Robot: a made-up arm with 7 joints.
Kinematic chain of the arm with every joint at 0, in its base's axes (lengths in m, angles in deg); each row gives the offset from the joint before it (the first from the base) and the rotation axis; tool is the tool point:
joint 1: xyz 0 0 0 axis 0 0.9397 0.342
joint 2: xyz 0 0 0 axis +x
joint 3: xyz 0 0 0 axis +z
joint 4: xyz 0.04 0 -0.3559 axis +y
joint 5: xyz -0.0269 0 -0.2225 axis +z
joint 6: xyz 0 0 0 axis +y
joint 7: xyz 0 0 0 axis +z
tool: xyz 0 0 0
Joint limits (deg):
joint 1: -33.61..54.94
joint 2: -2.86..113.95
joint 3: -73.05..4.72
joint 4: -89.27..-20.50
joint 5: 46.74..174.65
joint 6: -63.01..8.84
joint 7: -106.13..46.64
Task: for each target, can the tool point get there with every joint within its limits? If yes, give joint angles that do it. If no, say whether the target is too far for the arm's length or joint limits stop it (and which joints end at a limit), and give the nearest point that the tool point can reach.
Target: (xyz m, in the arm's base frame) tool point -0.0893 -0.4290 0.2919
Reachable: no: joint limits stop it (at a limit: joint 1, joint 2, joint 3, joint 4) | nearest point -0.1672 -0.2858 -0.3283 | short by 0.641 m
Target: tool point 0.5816 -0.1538 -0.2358
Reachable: no: too far | nearest point 0.4277 -0.1090 -0.2557 | short by 0.162 m
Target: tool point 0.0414 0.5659 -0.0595
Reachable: yes | joints 24.29 93.83 -23.00 -37.01 90.59 -24.16 -63.83
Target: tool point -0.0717 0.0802 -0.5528
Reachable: yes | joints 19.76 21.53 -47.48 -43.52 69.38 -47.92 -17.93
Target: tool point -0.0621 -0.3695 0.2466
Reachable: no: joint limits stop it (at a limit: joint 1, joint 2, joint 3, joint 4) | nearest point -0.1672 -0.2858 -0.3283 | short by 0.590 m
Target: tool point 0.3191 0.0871 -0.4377
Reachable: yes | joints -22.76 30.24 -52.48 -53.55 110.36 -56.16 17.58
